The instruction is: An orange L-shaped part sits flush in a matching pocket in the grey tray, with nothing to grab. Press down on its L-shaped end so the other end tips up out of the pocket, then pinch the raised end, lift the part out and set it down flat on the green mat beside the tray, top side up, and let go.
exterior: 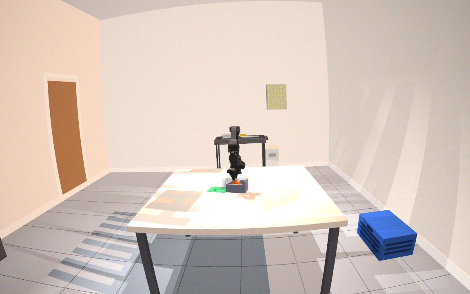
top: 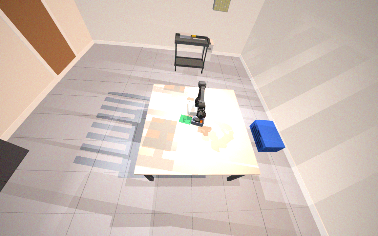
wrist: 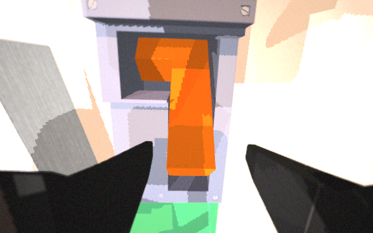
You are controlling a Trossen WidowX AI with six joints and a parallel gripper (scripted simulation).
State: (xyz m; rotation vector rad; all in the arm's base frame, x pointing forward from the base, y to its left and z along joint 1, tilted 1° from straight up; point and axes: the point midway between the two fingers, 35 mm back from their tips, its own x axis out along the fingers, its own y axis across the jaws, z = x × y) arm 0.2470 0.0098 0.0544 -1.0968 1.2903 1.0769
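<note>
Right now the green mat is 140 mm to the right of my gripper tip, 110 mm below it and 40 mm behind it.
</note>
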